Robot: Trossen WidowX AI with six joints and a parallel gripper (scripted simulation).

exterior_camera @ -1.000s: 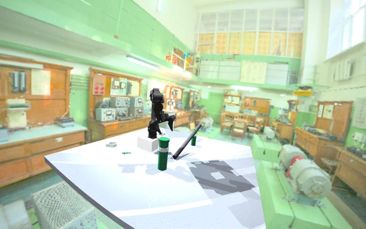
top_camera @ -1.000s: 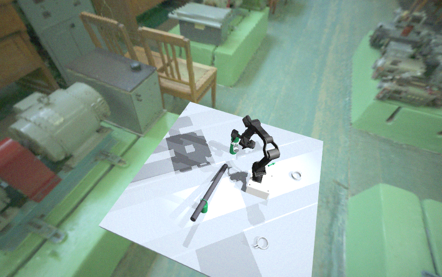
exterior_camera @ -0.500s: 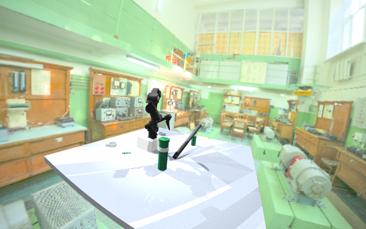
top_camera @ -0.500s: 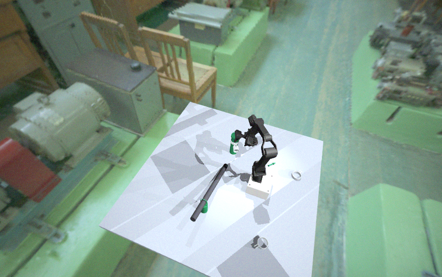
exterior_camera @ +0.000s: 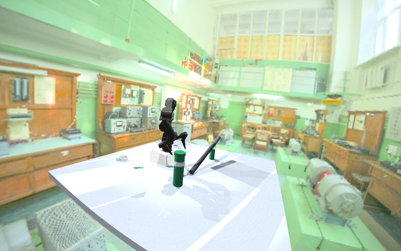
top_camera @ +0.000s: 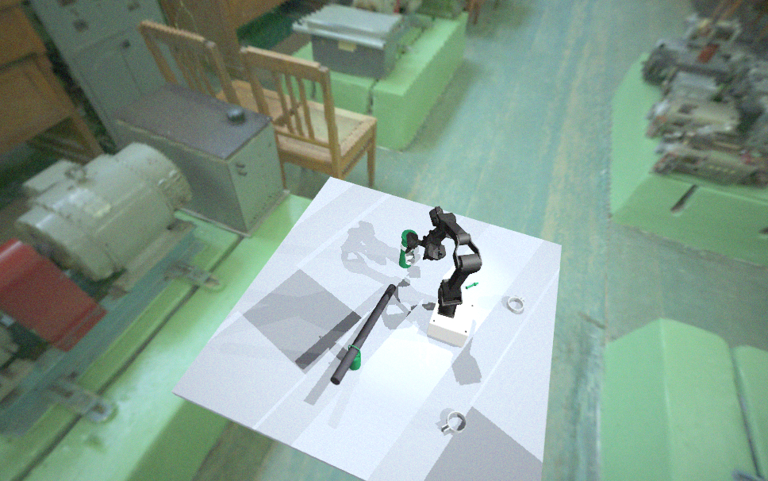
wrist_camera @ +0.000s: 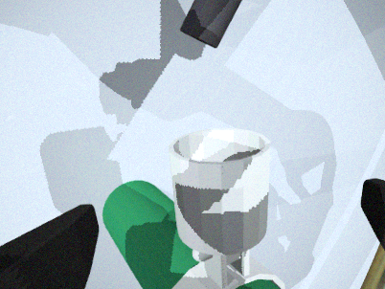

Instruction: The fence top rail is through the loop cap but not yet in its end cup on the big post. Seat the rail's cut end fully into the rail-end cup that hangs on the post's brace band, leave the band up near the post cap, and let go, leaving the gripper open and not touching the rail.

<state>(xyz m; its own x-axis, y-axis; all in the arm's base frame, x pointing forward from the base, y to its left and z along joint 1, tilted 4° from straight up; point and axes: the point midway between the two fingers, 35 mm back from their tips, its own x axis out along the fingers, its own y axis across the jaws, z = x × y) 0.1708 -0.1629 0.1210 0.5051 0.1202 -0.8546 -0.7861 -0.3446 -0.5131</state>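
The grey rail-end cup is 2 cm ahead of my gripper tip, 2 cm to the right of it and 3 cm below it. From my gripper tip the other things lie so: small green bolt 27 cm behind, 5 cm to the right, 16 cm below; then green loop cap 10 cm ahead, 46 cm to the left, 7 cm below.
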